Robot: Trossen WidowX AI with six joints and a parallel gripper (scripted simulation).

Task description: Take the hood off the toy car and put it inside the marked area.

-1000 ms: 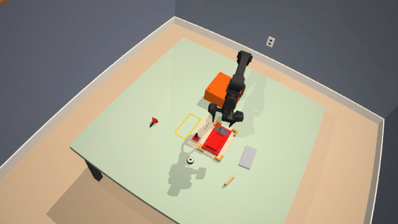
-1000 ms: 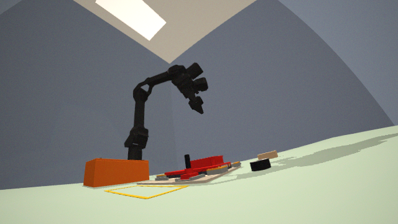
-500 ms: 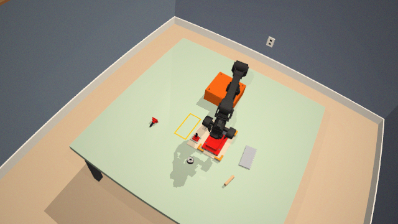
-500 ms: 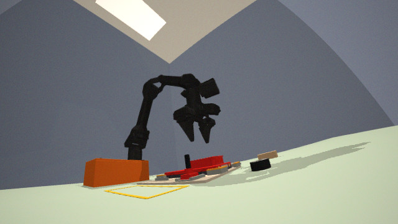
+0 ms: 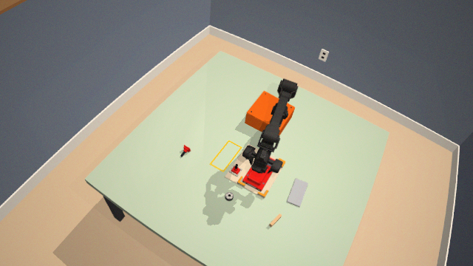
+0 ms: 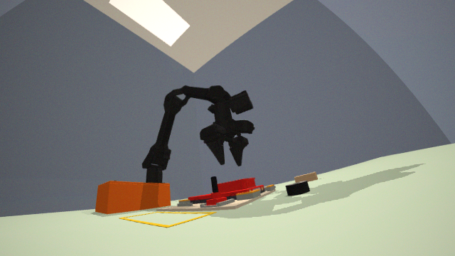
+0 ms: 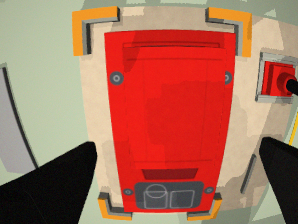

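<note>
My gripper tip is 50 mm above the red hood. The rest, counted from my gripper tip: tan block: 190 mm ahead, 160 mm to the left, 80 mm below; then black wheel: 160 mm ahead, 90 mm to the right, 90 mm below.
</note>
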